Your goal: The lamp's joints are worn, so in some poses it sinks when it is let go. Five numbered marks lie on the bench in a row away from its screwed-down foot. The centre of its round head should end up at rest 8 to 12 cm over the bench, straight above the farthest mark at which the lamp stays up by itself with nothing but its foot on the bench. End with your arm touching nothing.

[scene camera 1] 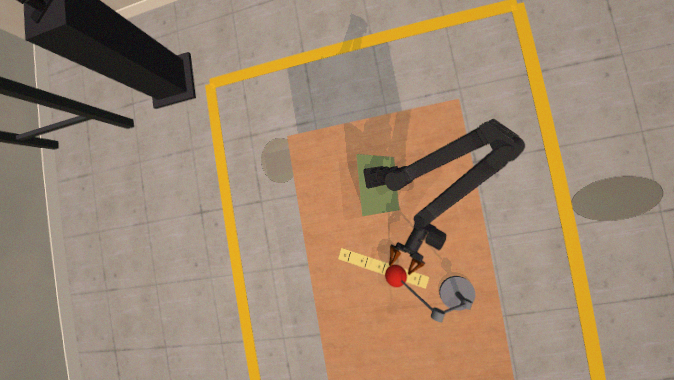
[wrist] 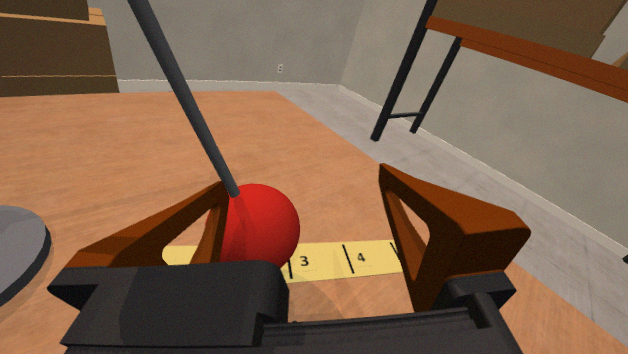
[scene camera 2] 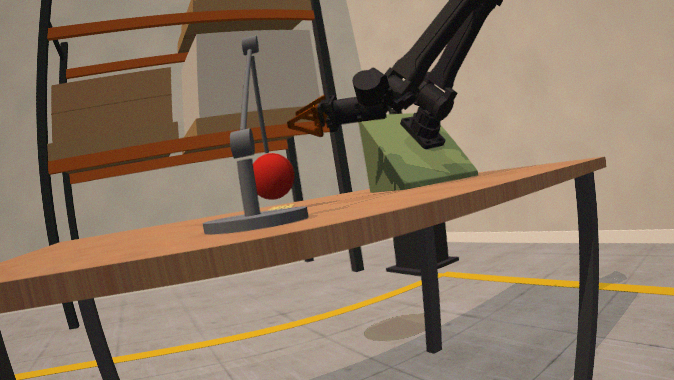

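Seen in the pictures: gripper, fingertip midpoint: [scene camera 1: 399, 270] [wrist: 300, 180] [scene camera 2: 291, 119]; arm's base, link origin: [scene camera 1: 373, 177] [scene camera 2: 422, 133].
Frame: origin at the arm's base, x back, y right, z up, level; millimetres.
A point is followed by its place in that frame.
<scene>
The lamp's red round head [scene camera 1: 395, 276] @(x -450, y -19, z -15 mm) [scene camera 2: 273, 176] @(x -478, y -71, z -65 mm) [wrist: 265, 225] @(x -435, y -31, z -22 mm) hangs above the bench on a thin grey rod [scene camera 1: 417, 296] @(x -495, y -84, z 107 mm) [scene camera 2: 260, 105] @(x -492, y -84, z 85 mm) [wrist: 185, 100] @(x -486, y -76, z 73 mm) from the raised elbow joint [scene camera 1: 437, 314] @(x -508, y -124, z 231 mm) [scene camera 2: 250, 45] @(x -524, y -146, z 206 mm). The grey foot [scene camera 1: 450, 285] @(x -562, y -271, z -124 mm) [scene camera 2: 280, 220] @(x -593, y -376, z -133 mm) [wrist: 17, 240] @(x -607, y -241, z -124 mm) stands at the strip's mark-1 end. The yellow numbered strip [scene camera 1: 362, 260] @(x -394, y 124, z -138 mm) [wrist: 325, 260] @(x -421, y 74, z -138 mm) runs under the head, which covers the mark 2 area in scene camera 1; 3 and 4 show in the wrist view. My gripper [scene camera 1: 400, 268] @(x -402, y -35, z 55 mm) [wrist: 300, 180] @(x -402, y -35, z 55 mm) is open and empty. In scene camera 2 its orange fingers stand higher than the head, with a visible gap.
The wooden bench [scene camera 1: 415, 340] @(x -815, y -67, z -139 mm) [scene camera 2: 150, 255] @(x -780, y -463, z -139 mm) [wrist: 125, 140] @(x -829, y -115, z -139 mm) carries a green block [scene camera 1: 375, 202] @(x -112, y 12, z 3 mm) [scene camera 2: 425, 165] @(x -75, y -74, z -90 mm) under my arm's base. The upright lamp post [scene camera 2: 248, 187] @(x -608, y -308, z -85 mm) and lower rod [scene camera 2: 245, 95] @(x -573, y -238, z 70 mm) rise from the foot. A shelf rack [scene camera 2: 44, 125] stands beyond the bench.
</scene>
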